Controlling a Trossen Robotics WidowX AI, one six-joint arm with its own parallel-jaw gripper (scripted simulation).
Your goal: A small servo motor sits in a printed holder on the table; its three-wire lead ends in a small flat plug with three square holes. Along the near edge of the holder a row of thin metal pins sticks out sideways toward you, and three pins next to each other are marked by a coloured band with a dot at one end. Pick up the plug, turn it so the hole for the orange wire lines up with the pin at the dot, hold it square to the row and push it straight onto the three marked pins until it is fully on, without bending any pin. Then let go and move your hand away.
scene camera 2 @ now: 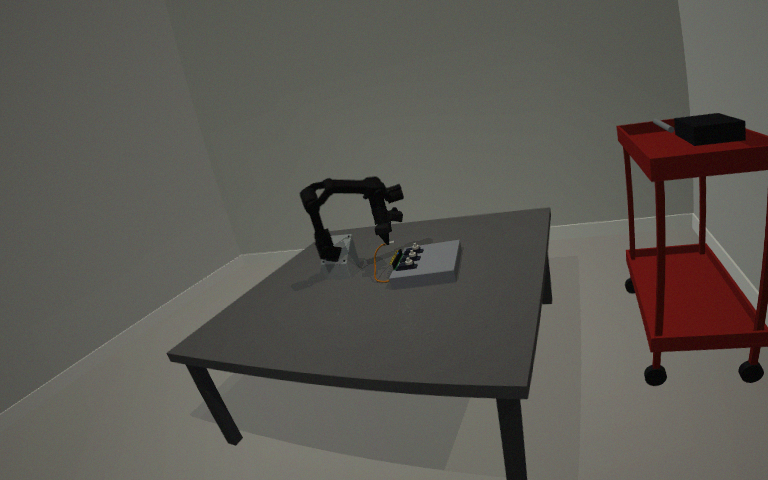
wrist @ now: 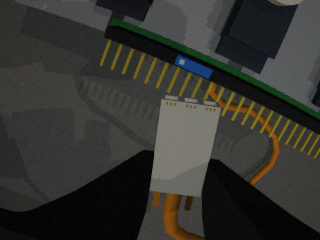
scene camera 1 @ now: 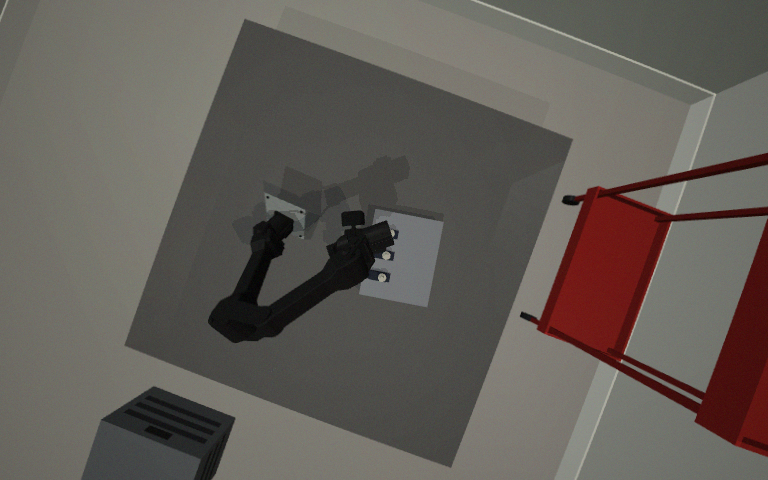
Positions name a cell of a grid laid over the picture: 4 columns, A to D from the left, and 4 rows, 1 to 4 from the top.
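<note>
There's a grey printed holder (scene camera 1: C3) that I can see, and I can see my gripper (wrist: C3) as well.
</note>
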